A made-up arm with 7 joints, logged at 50 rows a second.
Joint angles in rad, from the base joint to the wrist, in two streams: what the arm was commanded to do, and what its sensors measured. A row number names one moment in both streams.
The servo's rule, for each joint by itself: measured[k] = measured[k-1] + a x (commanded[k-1-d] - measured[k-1]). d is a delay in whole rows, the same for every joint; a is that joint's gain. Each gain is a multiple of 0.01, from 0.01 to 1. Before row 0 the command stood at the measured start. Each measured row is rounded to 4 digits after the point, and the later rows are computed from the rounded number. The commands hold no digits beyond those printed.
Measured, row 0: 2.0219 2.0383 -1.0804 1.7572 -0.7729 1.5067 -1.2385
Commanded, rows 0 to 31: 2.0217 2.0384 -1.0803 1.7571 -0.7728 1.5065 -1.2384; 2.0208 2.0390 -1.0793 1.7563 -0.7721 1.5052 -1.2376; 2.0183 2.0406 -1.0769 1.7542 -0.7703 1.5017 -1.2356; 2.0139 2.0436 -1.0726 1.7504 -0.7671 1.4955 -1.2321; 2.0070 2.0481 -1.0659 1.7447 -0.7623 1.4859 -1.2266; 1.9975 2.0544 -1.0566 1.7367 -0.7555 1.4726 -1.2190; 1.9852 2.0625 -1.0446 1.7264 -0.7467 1.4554 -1.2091; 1.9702 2.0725 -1.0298 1.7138 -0.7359 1.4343 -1.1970; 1.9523 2.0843 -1.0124 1.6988 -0.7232 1.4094 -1.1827; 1.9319 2.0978 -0.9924 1.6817 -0.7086 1.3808 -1.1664; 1.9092 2.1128 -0.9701 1.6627 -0.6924 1.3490 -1.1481; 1.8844 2.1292 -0.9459 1.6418 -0.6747 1.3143 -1.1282; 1.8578 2.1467 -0.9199 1.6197 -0.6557 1.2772 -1.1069; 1.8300 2.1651 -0.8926 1.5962 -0.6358 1.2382 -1.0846; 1.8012 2.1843 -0.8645 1.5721 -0.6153 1.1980 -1.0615; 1.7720 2.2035 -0.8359 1.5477 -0.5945 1.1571 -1.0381; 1.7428 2.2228 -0.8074 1.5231 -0.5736 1.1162 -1.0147; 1.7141 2.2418 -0.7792 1.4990 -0.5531 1.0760 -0.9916; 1.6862 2.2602 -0.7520 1.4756 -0.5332 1.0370 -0.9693; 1.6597 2.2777 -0.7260 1.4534 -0.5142 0.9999 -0.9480; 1.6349 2.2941 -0.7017 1.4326 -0.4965 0.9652 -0.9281; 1.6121 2.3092 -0.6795 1.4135 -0.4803 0.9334 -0.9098; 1.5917 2.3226 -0.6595 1.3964 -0.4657 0.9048 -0.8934; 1.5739 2.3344 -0.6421 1.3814 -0.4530 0.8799 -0.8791; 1.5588 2.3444 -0.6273 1.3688 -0.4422 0.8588 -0.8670; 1.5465 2.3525 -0.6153 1.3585 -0.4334 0.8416 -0.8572; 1.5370 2.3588 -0.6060 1.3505 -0.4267 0.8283 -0.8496; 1.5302 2.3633 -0.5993 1.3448 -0.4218 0.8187 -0.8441; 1.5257 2.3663 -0.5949 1.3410 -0.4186 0.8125 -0.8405; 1.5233 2.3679 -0.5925 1.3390 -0.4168 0.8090 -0.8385; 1.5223 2.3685 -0.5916 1.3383 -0.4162 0.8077 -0.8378; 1.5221 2.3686 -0.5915 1.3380 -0.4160 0.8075 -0.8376
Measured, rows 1 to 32: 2.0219 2.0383 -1.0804 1.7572 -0.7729 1.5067 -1.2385; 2.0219 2.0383 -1.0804 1.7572 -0.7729 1.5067 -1.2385; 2.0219 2.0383 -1.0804 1.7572 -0.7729 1.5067 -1.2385; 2.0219 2.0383 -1.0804 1.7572 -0.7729 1.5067 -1.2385; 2.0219 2.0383 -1.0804 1.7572 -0.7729 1.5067 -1.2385; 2.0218 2.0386 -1.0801 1.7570 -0.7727 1.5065 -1.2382; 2.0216 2.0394 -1.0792 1.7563 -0.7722 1.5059 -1.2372; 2.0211 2.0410 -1.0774 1.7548 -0.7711 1.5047 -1.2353; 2.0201 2.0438 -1.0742 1.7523 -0.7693 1.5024 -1.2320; 2.0185 2.0479 -1.0693 1.7484 -0.7664 1.4988 -1.2271; 2.0162 2.0536 -1.0624 1.7429 -0.7623 1.4936 -1.2203; 2.0130 2.0610 -1.0533 1.7356 -0.7568 1.4865 -1.2114; 2.0088 2.0701 -1.0418 1.7264 -0.7497 1.4772 -1.2005; 2.0034 2.0809 -1.0280 1.7152 -0.7411 1.4656 -1.1875; 1.9968 2.0933 -1.0118 1.7021 -0.7309 1.4516 -1.1725; 1.9889 2.1073 -0.9933 1.6870 -0.7191 1.4351 -1.1557; 1.9797 2.1227 -0.9727 1.6702 -0.7058 1.4162 -1.1372; 1.9692 2.1392 -0.9503 1.6517 -0.6911 1.3948 -1.1172; 1.9574 2.1568 -0.9263 1.6318 -0.6752 1.3712 -1.0960; 1.9444 2.1750 -0.9010 1.6108 -0.6583 1.3455 -1.0740; 1.9303 2.1936 -0.8748 1.5889 -0.6405 1.3180 -1.0515; 1.9152 2.2124 -0.8480 1.5664 -0.6221 1.2890 -1.0287; 1.8992 2.2310 -0.8211 1.5437 -0.6034 1.2588 -1.0061; 1.8824 2.2492 -0.7945 1.5211 -0.5847 1.2277 -0.9840; 1.8651 2.2667 -0.7685 1.4990 -0.5662 1.1962 -0.9628; 1.8474 2.2833 -0.7436 1.4776 -0.5482 1.1647 -0.9427; 1.8295 2.2986 -0.7201 1.4573 -0.5309 1.1335 -0.9240; 1.8116 2.3126 -0.6983 1.4383 -0.5145 1.1031 -0.9069; 1.7939 2.3250 -0.6784 1.4209 -0.4993 1.0738 -0.8917; 1.7766 2.3357 -0.6607 1.4053 -0.4855 1.0459 -0.8786; 1.7598 2.3447 -0.6454 1.3916 -0.4732 1.0198 -0.8676; 1.7437 2.3520 -0.6325 1.3799 -0.4624 0.9957 -0.8587
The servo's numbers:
d 4
a 0.07 0.39 0.28 0.25 0.21 0.12 0.38

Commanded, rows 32 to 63: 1.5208 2.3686 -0.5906 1.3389 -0.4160 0.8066 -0.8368; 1.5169 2.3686 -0.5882 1.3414 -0.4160 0.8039 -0.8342; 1.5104 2.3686 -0.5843 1.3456 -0.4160 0.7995 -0.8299; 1.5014 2.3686 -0.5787 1.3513 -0.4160 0.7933 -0.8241; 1.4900 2.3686 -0.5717 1.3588 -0.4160 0.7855 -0.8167; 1.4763 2.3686 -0.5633 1.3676 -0.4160 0.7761 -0.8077; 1.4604 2.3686 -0.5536 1.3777 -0.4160 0.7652 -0.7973; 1.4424 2.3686 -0.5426 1.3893 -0.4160 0.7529 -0.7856; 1.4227 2.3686 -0.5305 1.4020 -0.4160 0.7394 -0.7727; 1.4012 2.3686 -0.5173 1.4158 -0.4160 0.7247 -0.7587; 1.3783 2.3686 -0.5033 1.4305 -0.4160 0.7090 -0.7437; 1.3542 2.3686 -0.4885 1.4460 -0.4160 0.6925 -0.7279; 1.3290 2.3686 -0.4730 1.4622 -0.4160 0.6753 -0.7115; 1.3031 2.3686 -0.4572 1.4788 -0.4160 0.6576 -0.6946; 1.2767 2.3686 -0.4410 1.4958 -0.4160 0.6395 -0.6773; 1.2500 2.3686 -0.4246 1.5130 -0.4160 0.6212 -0.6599; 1.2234 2.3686 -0.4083 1.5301 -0.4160 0.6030 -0.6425; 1.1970 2.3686 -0.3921 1.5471 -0.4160 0.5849 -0.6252; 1.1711 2.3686 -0.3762 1.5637 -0.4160 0.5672 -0.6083; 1.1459 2.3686 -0.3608 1.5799 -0.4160 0.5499 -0.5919; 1.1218 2.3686 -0.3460 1.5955 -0.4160 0.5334 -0.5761; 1.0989 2.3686 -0.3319 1.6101 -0.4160 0.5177 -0.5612; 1.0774 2.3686 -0.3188 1.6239 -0.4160 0.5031 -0.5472; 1.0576 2.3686 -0.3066 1.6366 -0.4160 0.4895 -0.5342; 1.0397 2.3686 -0.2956 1.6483 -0.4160 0.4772 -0.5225; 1.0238 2.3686 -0.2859 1.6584 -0.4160 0.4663 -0.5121; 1.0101 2.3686 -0.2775 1.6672 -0.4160 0.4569 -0.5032; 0.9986 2.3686 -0.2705 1.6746 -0.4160 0.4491 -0.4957; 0.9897 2.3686 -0.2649 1.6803 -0.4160 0.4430 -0.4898; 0.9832 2.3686 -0.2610 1.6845 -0.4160 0.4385 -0.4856; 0.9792 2.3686 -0.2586 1.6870 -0.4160 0.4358 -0.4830; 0.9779 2.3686 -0.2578 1.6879 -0.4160 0.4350 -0.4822
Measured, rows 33 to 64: 1.7284 2.3576 -0.6220 1.3702 -0.4532 0.9737 -0.8518; 1.7140 2.3616 -0.6137 1.3624 -0.4456 0.9539 -0.8467; 1.7006 2.3643 -0.6075 1.3564 -0.4394 0.9364 -0.8433; 1.6881 2.3660 -0.6030 1.3518 -0.4345 0.9209 -0.8411; 1.6764 2.3670 -0.5995 1.3486 -0.4306 0.9072 -0.8395; 1.6652 2.3676 -0.5963 1.3468 -0.4275 0.8948 -0.8375; 1.6544 2.3680 -0.5929 1.3465 -0.4251 0.8834 -0.8346; 1.6437 2.3682 -0.5889 1.3477 -0.4232 0.8726 -0.8306; 1.6329 2.3684 -0.5841 1.3505 -0.4217 0.8621 -0.8253; 1.6219 2.3685 -0.5783 1.3548 -0.4205 0.8518 -0.8186; 1.6106 2.3685 -0.5714 1.3605 -0.4196 0.8414 -0.8105; 1.5988 2.3685 -0.5633 1.3677 -0.4188 0.8308 -0.8010; 1.5865 2.3685 -0.5541 1.3763 -0.4182 0.8198 -0.7902; 1.5735 2.3685 -0.5438 1.3862 -0.4177 0.8084 -0.7782; 1.5598 2.3685 -0.5325 1.3973 -0.4173 0.7965 -0.7651; 1.5454 2.3685 -0.5202 1.4095 -0.4170 0.7840 -0.7510; 1.5303 2.3685 -0.5070 1.4227 -0.4168 0.7710 -0.7360; 1.5144 2.3685 -0.4931 1.4367 -0.4166 0.7574 -0.7203; 1.4978 2.3685 -0.4785 1.4515 -0.4165 0.7433 -0.7040; 1.4805 2.3685 -0.4634 1.4669 -0.4164 0.7286 -0.6872; 1.4625 2.3685 -0.4480 1.4827 -0.4163 0.7135 -0.6702; 1.4439 2.3685 -0.4323 1.4988 -0.4162 0.6981 -0.6531; 1.4248 2.3685 -0.4166 1.5150 -0.4162 0.6824 -0.6361; 1.4053 2.3685 -0.4010 1.5312 -0.4162 0.6665 -0.6193; 1.3855 2.3685 -0.3856 1.5473 -0.4162 0.6505 -0.6029; 1.3654 2.3685 -0.3706 1.5630 -0.4162 0.6346 -0.5871; 1.3452 2.3685 -0.3561 1.5782 -0.4162 0.6188 -0.5719; 1.3251 2.3685 -0.3422 1.5928 -0.4162 0.6033 -0.5576; 1.3051 2.3685 -0.3292 1.6067 -0.4162 0.5882 -0.5443; 1.2854 2.3685 -0.3171 1.6196 -0.4162 0.5736 -0.5321; 1.2661 2.3685 -0.3060 1.6315 -0.4162 0.5596 -0.5211; 1.2474 2.3685 -0.2961 1.6423 -0.4162 0.5463 -0.5114
